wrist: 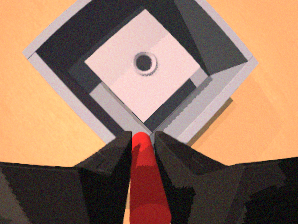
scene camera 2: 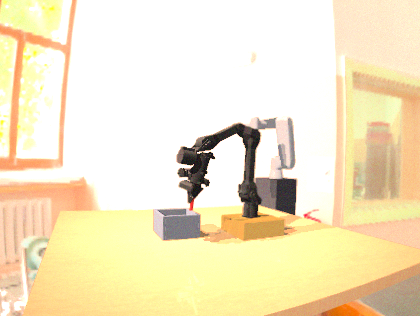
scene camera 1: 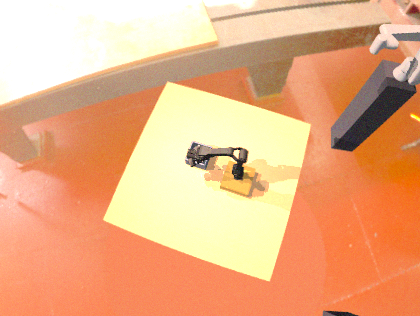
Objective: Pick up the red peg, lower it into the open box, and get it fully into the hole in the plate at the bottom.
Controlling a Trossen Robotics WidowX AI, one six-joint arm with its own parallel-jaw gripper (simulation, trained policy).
Labels:
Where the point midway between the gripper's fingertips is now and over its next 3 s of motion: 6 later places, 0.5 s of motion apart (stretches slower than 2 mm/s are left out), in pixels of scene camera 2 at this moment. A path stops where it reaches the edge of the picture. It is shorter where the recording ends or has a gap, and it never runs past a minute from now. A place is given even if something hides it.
My gripper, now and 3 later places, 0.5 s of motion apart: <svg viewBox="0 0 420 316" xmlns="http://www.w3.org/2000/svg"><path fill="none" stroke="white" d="M189 202L179 205L174 214L167 215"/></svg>

